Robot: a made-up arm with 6 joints.
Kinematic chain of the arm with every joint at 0, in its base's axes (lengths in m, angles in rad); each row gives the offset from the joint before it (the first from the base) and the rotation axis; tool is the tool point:
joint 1: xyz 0 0 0.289 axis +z
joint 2: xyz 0 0 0 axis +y
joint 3: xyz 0 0 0.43 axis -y
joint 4: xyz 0 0 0 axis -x
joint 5: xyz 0.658 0 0 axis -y
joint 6: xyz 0 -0.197 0 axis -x
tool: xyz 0 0 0
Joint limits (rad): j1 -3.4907..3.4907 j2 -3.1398..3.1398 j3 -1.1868..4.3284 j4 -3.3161..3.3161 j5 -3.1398..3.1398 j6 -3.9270..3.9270
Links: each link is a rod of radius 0.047 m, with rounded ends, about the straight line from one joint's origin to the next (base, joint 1, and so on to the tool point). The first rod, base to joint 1, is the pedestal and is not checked.
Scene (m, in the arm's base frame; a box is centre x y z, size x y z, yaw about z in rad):
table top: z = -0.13
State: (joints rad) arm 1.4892 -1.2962 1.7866 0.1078 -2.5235 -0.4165
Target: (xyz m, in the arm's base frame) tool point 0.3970 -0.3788 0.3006
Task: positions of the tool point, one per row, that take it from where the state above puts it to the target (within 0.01 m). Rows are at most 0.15 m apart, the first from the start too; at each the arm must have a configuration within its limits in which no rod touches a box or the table.
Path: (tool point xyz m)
1: 0.1949 -1.0424 0.4297
2: 0.2733 -0.9743 0.4304
3: 0.3384 -0.8829 0.4236
4: 0.3858 -0.7723 0.4081
5: 0.4124 -0.6476 0.3827
6: 0.4163 -0.5145 0.3470
7: 0.3970 -0.3788 0.3006

